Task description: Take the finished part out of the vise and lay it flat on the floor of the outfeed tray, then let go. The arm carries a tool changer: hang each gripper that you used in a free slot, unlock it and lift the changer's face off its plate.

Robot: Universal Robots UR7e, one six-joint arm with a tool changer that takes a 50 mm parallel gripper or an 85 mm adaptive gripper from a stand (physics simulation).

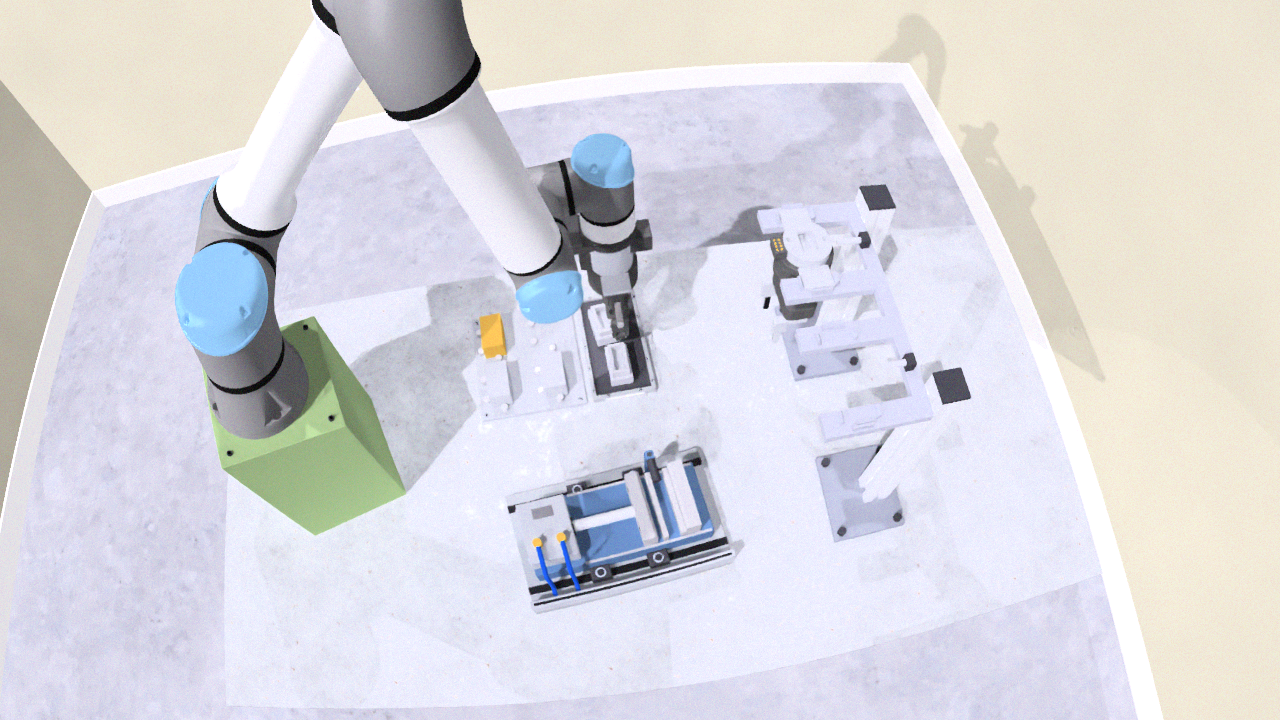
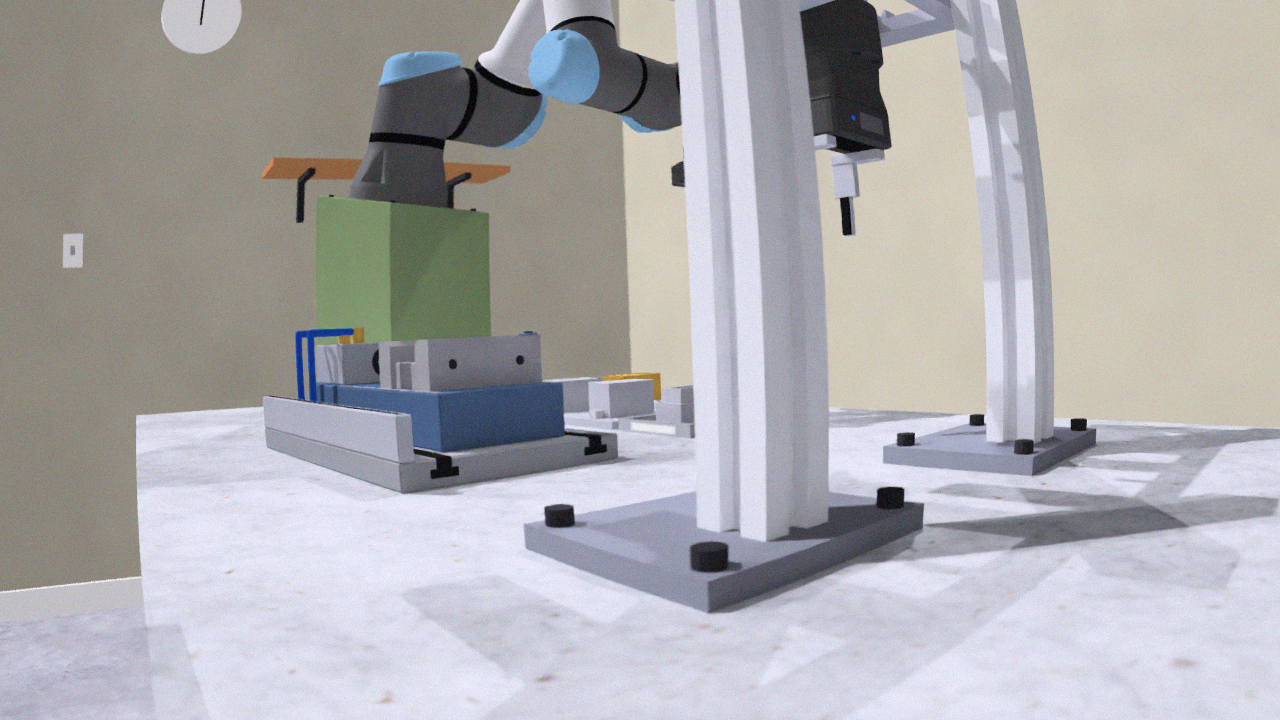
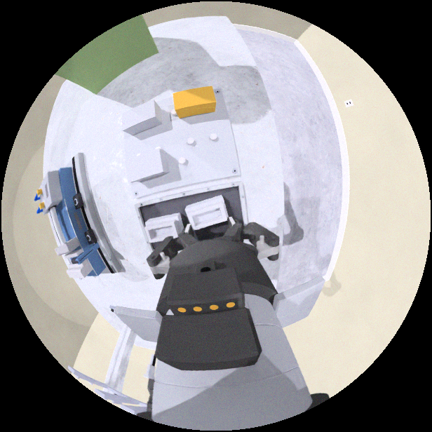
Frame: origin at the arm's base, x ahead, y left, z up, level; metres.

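Seen in the pictures: arm's base, origin of the base link: [image 1: 259, 390] [image 2: 396, 202].
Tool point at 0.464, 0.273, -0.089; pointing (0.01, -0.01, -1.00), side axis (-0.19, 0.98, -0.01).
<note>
Pixels of each thing's top centre, then the offset from my tool point to it, as dx, dy, dz. "*": a spot on its surface instead.
- light-grey finished part with a rectangular pocket, middle of its top: [image 1: 602, 317] -0.020, -0.008, -0.167
- outfeed tray, surface spot: [image 1: 624, 392] * +0.017, -0.125, -0.197
- second like part, middle of its top: [image 2: 690, 386] [image 1: 618, 357] +0.008, -0.080, -0.168
- blue vise, middle of its top: [image 2: 409, 336] [image 1: 614, 515] +0.013, -0.353, -0.110
- light plate, surface spot: [image 1: 572, 402] * -0.064, -0.142, -0.201
My gripper [image 1: 617, 317] [image 3: 210, 228], the adaptive one with black linkage fingers, is shut on a light-grey finished part with a rectangular pocket [image 1: 602, 324] [image 3: 206, 213]. It holds it low over the outfeed tray [image 1: 624, 392] [image 3: 172, 206]; whether the part touches the tray floor is hidden. A second like part [image 1: 617, 363] [image 3: 164, 228] lies flat in the tray beside it. The blue vise [image 1: 608, 488] [image 2: 501, 411] [image 3: 70, 210] has a thin light strip between its jaws. The black parallel gripper [image 1: 792, 277] [image 2: 845, 80] hangs in the stand [image 1: 872, 416] [image 2: 756, 268].
Beside the tray is a light plate [image 1: 572, 402] [image 3: 210, 170] with pegs, two pale blocks [image 1: 496, 380] [image 1: 552, 371] and an orange block [image 1: 492, 335] [image 2: 644, 383] [image 3: 195, 102]. The green pedestal [image 1: 313, 474] [image 2: 402, 268] [image 3: 110, 55] carries the arm. The stand has vacant-looking slots.
</note>
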